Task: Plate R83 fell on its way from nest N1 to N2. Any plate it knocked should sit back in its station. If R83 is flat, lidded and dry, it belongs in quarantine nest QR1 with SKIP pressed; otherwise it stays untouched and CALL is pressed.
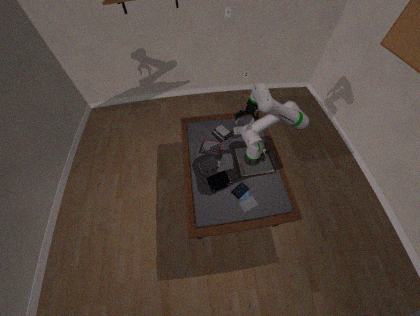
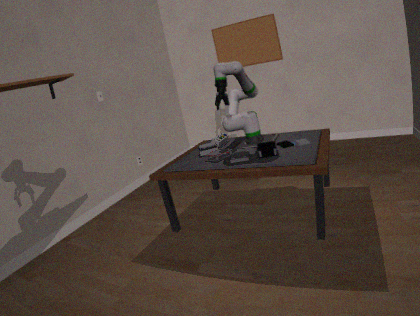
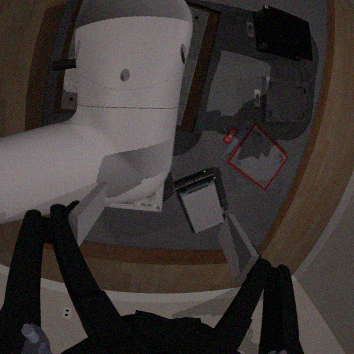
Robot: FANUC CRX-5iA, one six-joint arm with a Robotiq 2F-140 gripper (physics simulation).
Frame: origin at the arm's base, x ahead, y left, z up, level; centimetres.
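Seen in the pictures: gripper, fingertip midpoint: (image 1: 243,123) (image 2: 222,114) (image 3: 165,211); arm's base, link origin: (image 1: 251,158) (image 2: 255,141).
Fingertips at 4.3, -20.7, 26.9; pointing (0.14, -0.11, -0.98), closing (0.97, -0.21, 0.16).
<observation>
Pixels of each thing's top centre, then the offset from my fingertips to it, as dx, dy, dz. "spot": a spot on its surface instead.
- red-outlined nest, top centre: (image 3: 261,159) (image 2: 218,151) (image 1: 211,145) +27.9, -0.9, -22.3
- red tag, surface spot: (image 3: 230,135) spot: +19.7, +3.7, -26.7
- shadowed grey nest, top centre: (image 3: 289,100) (image 2: 239,154) (image 1: 208,163) +35.6, +16.0, -24.1
- black box-like nest, top centre: (image 3: 292,31) (image 2: 266,144) (image 1: 219,179) +31.8, +34.6, -20.7
- dark plate-like piece, top centre: (image 2: 285,143) (image 1: 240,189) +16.9, +46.2, -25.5
- pale flat square, surface spot: (image 2: 302,142) spot: +18.1, +58.7, -26.1
- button panel, top centre: (image 3: 112,200) (image 2: 218,135) -8.8, -9.7, -18.5
- grey-topped device, top centre: (image 3: 204,209) (image 1: 222,130) +12.9, -13.7, -20.0
My gripper (image 1: 247,119) (image 2: 222,106) (image 3: 165,211) is open and empty, high over the table's back end. The red-outlined nest (image 1: 211,146) (image 3: 276,172) has a red tag (image 3: 230,135). A shadowed grey nest (image 3: 286,99) is beside it, then a black box-like nest (image 1: 219,181) (image 2: 267,149) (image 3: 283,32); their labels are unreadable. A dark plate-like piece (image 1: 240,190) (image 2: 285,144) with a blue patch lies beside a pale flat square (image 1: 248,203) (image 2: 302,142). Whether the piece is R83, lidded or wet, I cannot tell. The button panel (image 3: 150,204) is mostly hidden by the arm.
A grey-topped device (image 1: 221,132) (image 2: 207,149) (image 3: 202,207) with a green light stands between the red-outlined nest and the panel. The arm's wood-edged mounting board (image 1: 260,167) (image 3: 193,107) is at one side. My arm's shadow darkens several nests.
</observation>
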